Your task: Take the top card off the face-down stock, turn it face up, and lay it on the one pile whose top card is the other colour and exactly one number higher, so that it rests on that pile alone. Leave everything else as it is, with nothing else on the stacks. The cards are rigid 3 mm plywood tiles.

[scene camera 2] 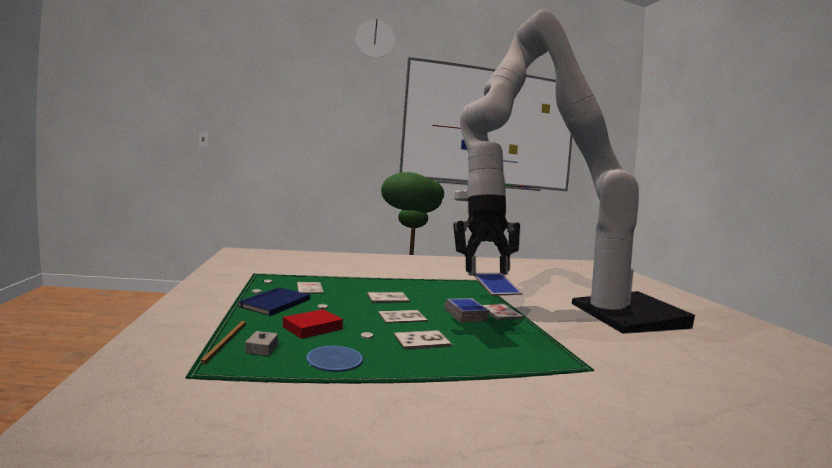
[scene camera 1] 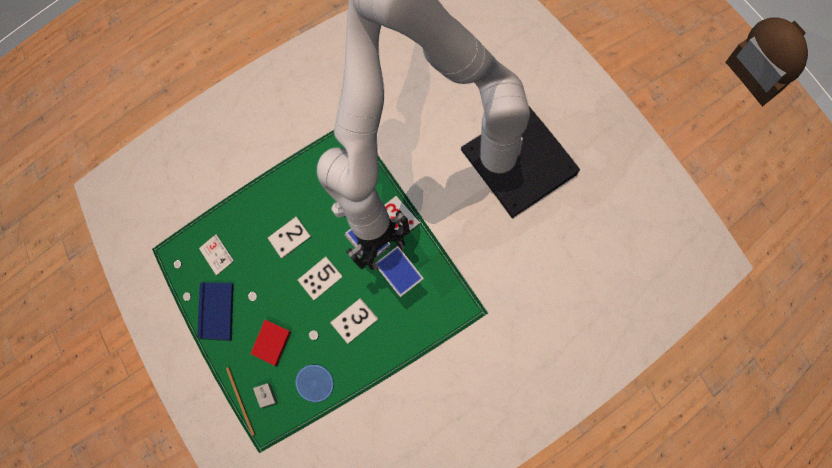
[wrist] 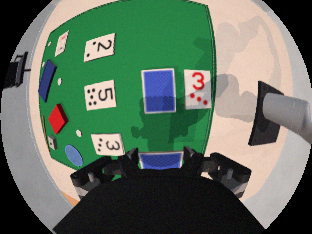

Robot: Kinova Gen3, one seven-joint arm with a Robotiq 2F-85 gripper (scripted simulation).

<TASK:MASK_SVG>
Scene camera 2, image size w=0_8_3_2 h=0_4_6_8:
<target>my gripper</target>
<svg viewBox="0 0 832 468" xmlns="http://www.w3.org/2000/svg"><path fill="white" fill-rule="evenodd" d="M503 195L488 194L468 197L468 220L457 221L453 224L456 251L465 255L466 272L470 272L468 273L469 276L476 275L476 256L474 254L481 241L494 242L501 254L500 273L503 275L507 275L510 271L510 255L519 250L520 223L507 222L505 217L506 197ZM468 227L472 234L466 247L465 232Z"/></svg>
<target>red box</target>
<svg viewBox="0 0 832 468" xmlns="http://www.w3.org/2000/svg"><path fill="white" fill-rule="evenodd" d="M343 319L322 309L283 317L283 327L303 339L343 329Z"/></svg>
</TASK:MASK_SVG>
